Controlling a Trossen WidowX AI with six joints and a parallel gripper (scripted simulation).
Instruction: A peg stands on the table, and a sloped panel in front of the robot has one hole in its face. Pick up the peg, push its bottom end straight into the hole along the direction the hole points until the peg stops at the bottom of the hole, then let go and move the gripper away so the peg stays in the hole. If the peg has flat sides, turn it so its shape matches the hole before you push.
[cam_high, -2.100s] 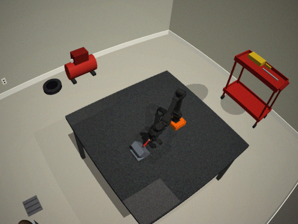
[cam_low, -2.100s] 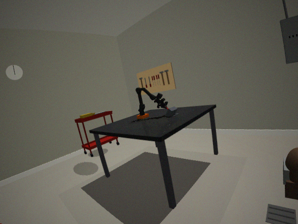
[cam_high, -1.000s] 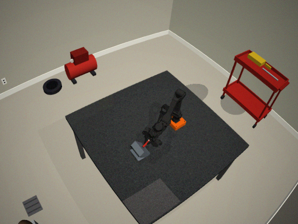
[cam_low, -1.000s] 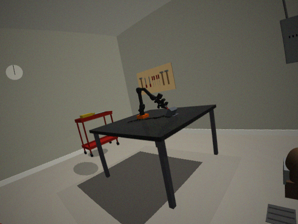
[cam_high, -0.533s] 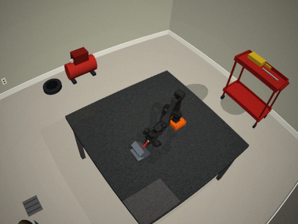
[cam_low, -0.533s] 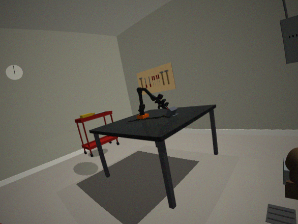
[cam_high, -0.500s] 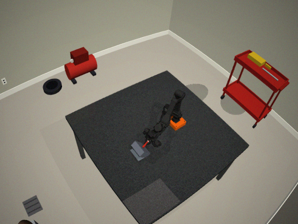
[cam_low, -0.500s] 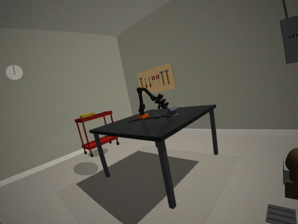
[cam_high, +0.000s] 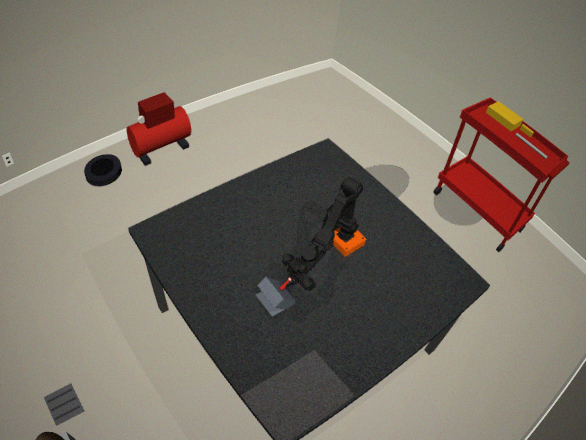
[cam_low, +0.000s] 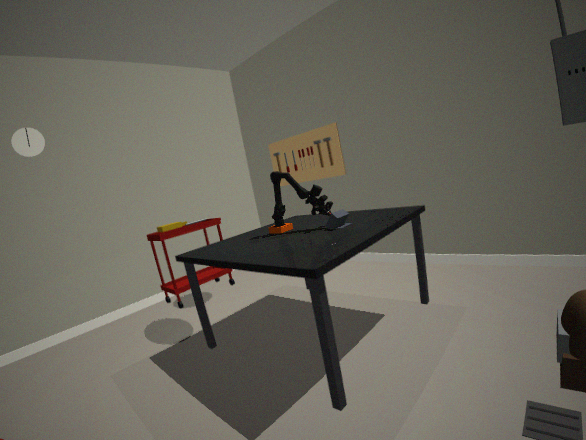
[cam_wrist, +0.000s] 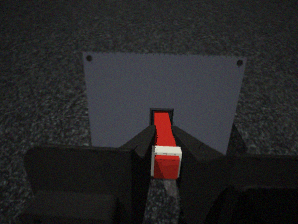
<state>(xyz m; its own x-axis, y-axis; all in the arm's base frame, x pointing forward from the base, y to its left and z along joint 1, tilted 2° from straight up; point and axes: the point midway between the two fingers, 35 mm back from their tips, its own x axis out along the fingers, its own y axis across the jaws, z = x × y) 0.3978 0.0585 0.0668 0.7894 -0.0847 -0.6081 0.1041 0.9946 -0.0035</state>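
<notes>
Right now the grey sloped panel is 40 mm ahead of my gripper tip and 40 mm below it. The rest, counted from my gripper tip: red square peg (10 mm behind, 10 mm above).
</notes>
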